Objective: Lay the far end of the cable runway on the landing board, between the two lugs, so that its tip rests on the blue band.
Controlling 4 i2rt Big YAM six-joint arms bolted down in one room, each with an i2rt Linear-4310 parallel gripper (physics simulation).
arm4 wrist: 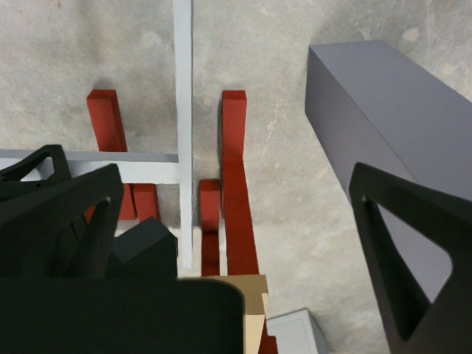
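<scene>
The light grey metal framework, which looks like the cable runway (184,115), shows as a long rail running top to bottom, with a crosspiece (130,171) joining it from the left. My arm4 gripper (236,175) is open, one dark finger at each side of the view; the rail passes across the gap, nearer the left finger, and neither finger visibly grips it. Black parts with a looped opening (61,162) at the left look like another arm's gripper; which arm, and whether it is open, I cannot tell. The blue band and the two lugs cannot be made out.
Red beams (234,125) (107,122) (209,205) lie below the rail and beside it. A large grey box (395,100) stands at the right. A tan block (256,300) and a pale grey box (296,332) show at the bottom. A dark body covers the lower left.
</scene>
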